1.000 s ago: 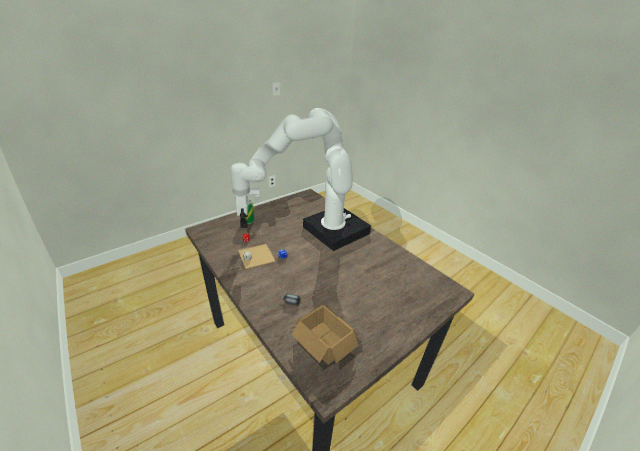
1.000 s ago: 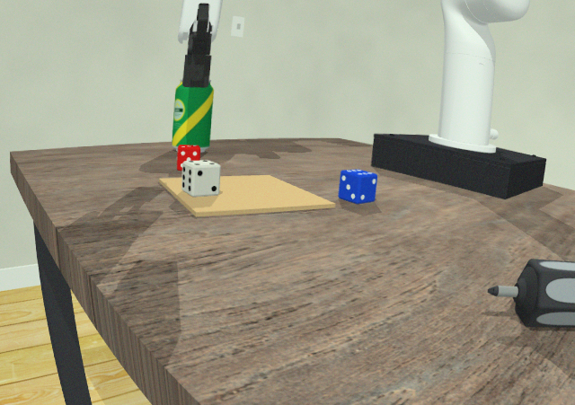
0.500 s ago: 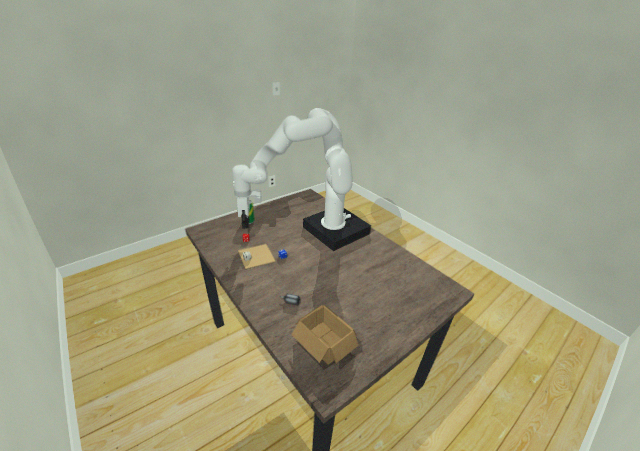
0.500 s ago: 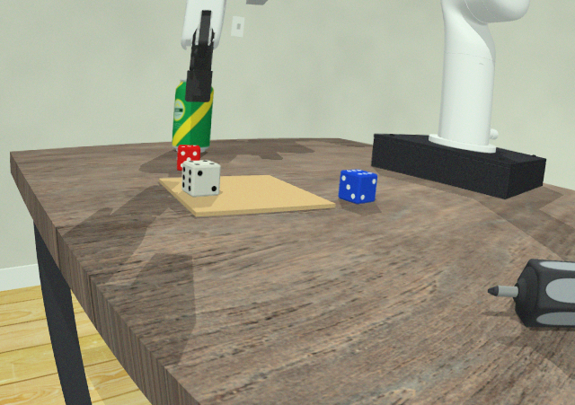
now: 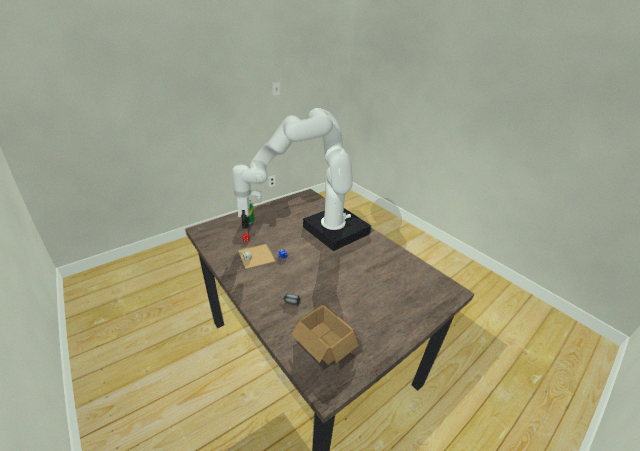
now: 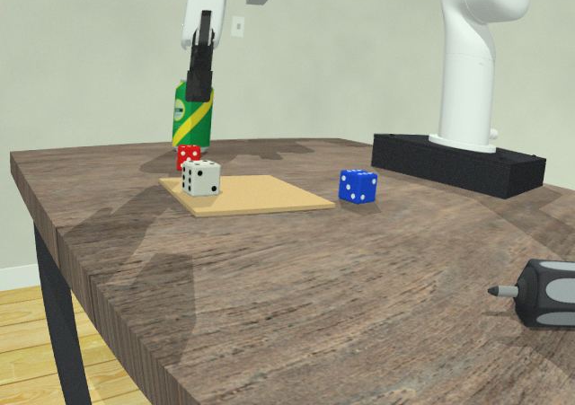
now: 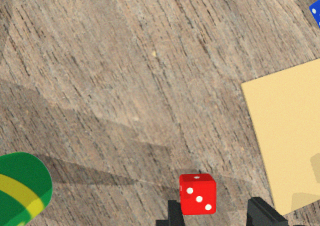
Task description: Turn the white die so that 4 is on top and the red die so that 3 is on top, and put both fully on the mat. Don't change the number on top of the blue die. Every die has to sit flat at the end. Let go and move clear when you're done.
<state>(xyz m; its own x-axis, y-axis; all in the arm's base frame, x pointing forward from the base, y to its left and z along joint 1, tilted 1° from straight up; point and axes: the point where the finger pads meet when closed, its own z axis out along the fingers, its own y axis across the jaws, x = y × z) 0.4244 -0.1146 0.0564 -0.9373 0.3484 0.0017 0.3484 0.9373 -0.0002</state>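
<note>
The red die is 9 cm below my hand and 1 cm ahead of it. From my hand the other things lie so: green can (16 cm to the right, 6 cm behind, 5 cm below); white die (14 cm to the left, 9 cm below, 5 cm ahead); tan mat (14 cm to the left, 11 cm below).
</note>
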